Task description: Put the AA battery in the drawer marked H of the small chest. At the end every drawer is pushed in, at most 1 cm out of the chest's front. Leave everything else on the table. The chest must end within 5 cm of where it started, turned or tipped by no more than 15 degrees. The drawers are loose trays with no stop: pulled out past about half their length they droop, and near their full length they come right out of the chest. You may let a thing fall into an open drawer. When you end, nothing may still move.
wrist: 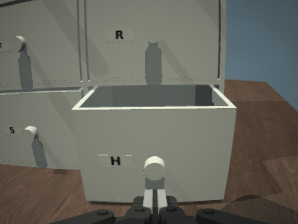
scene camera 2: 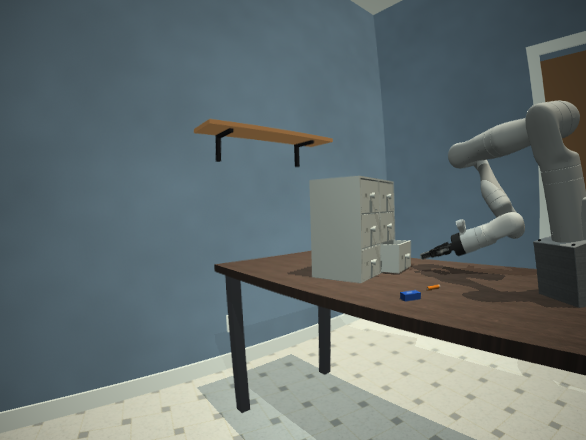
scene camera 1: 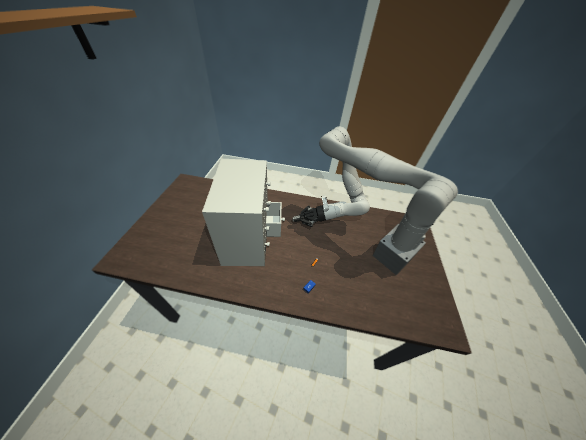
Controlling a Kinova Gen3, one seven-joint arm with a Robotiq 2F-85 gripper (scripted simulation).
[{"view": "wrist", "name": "my gripper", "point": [155, 202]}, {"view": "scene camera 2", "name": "pale chest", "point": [335, 203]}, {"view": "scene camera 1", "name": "pale chest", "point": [233, 210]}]
